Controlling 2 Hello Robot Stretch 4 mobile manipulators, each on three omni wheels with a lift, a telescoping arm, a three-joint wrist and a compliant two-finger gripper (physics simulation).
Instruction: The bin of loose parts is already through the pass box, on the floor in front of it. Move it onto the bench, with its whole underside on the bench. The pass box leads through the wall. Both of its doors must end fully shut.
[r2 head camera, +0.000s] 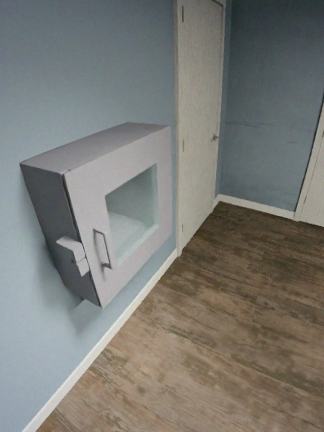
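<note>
The pass box (47, 215) is a grey box mounted on the blue wall, left of the middle. Its near door (86, 200) looks shut, lying flat against the box front with a thin dark seam at its left edge. The door has a glass window (132, 210), a bar handle (105, 248) and a pale latch piece (75, 254) at its left side. A pale surface shows dimly through the glass. The far door cannot be made out. The bin and the bench do not show in this view. Neither the r1 gripper nor the r2 gripper shows.
A pale room door (197, 125), closed, stands in the wall just beyond the pass box. Another pale door (314, 185) is at the right edge. A white baseboard (117, 322) runs along the foot of the left wall. The floor (225, 340) is brown wood planks.
</note>
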